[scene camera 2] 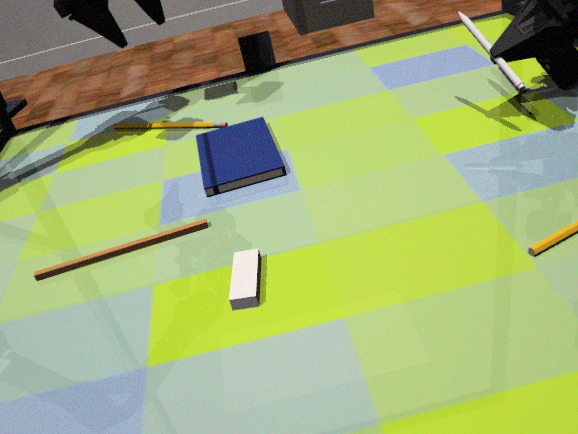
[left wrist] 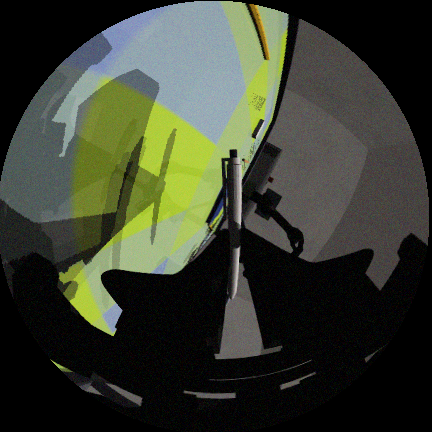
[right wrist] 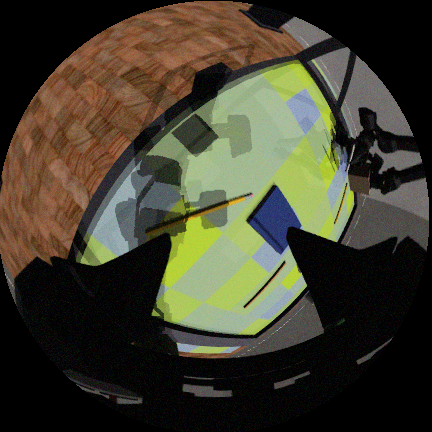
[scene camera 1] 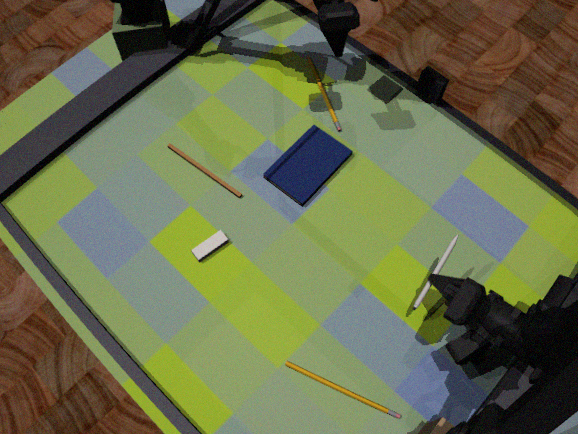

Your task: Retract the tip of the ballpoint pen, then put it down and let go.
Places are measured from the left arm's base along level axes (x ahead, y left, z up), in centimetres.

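Pixels of known places: left gripper, fingertip midpoint: (scene camera 2: 491,57) (left wrist: 233,233) (right wrist: 348,161) (scene camera 1: 430,276); right gripper, fingertip midpoint: (scene camera 2: 142,35) (right wrist: 230,236) (scene camera 1: 335,44); left arm's base, link origin: (right wrist: 370,178); right arm's base, link origin: (scene camera 1: 137,12).
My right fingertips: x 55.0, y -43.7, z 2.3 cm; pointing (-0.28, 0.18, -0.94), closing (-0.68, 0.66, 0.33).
Ahead of a thing's pixels: the offset from my right fingertips to its top centre.
The white ballpoint pen (scene camera 1: 448,251) (scene camera 2: 475,33) (left wrist: 234,200) is held around its middle by my left gripper (scene camera 1: 433,279) (scene camera 2: 494,54) (left wrist: 233,233), which is shut on it. The pen is above the table, apart from its shadow. Its dark button end faces the lower left in scene camera 1, and its pale tapered end faces the upper right. The button and clip show in the left wrist view. Whether the writing point is out is too small to tell. My right gripper (scene camera 1: 339,53) (scene camera 2: 143,34) (right wrist: 230,236) is open and empty, above the table's far side.
A blue notebook @(dy +16.2, dx -7.9, dz -11.5 cm) (scene camera 1: 308,165) (scene camera 2: 242,152) (right wrist: 276,216), a white eraser @(dy +38.9, dx -5.9, dz -11.5 cm) (scene camera 1: 210,245) (scene camera 2: 245,275) and a brown stick @(dy +29.2, dx +5.6, dz -12.0 cm) (scene camera 1: 205,170) (scene camera 2: 120,249) lie on the table. One yellow pencil @(dy +1.7, dx +0.6, dz -12.0 cm) (scene camera 1: 327,100) (scene camera 2: 185,125) lies near the right gripper, another @(dy +42.7, dx -37.2, dz -12.0 cm) (scene camera 1: 340,388) (scene camera 2: 555,239) at the bottom in scene camera 1.
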